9 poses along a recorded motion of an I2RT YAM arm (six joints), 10 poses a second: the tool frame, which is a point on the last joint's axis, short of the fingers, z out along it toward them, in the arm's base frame.
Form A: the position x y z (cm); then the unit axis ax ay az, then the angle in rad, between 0 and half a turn.
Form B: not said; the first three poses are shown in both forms.
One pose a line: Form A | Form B
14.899 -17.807 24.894 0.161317 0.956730 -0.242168 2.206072 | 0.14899 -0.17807 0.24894 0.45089 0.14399 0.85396 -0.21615
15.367 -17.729 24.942 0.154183 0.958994 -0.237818 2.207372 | 0.15367 -0.17729 0.24942 0.45031 0.13767 0.85626 -0.21234
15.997 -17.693 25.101 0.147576 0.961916 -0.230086 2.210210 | 0.15997 -0.17693 0.25101 0.44904 0.13186 0.85948 -0.20558
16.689 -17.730 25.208 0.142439 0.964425 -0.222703 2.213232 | 0.16689 -0.17730 0.25208 0.44769 0.12737 0.86238 -0.19914
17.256 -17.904 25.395 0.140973 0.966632 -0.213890 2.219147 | 0.17256 -0.17904 0.25395 0.44504 0.12624 0.86563 -0.19154
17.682 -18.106 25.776 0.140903 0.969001 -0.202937 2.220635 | 0.17682 -0.18106 0.25776 0.44438 0.12623 0.86807 -0.18180
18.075 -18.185 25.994 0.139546 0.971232 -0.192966 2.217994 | 0.18075 -0.18185 0.25994 0.44556 0.12493 0.86950 -0.17275
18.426 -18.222 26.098 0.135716 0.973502 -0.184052 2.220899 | 0.18426 -0.18222 0.26098 0.44426 0.12159 0.87216 -0.16489
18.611 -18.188 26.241 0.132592 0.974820 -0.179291 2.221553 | 0.18611 -0.18188 0.26241 0.44397 0.11881 0.87348 -0.16065
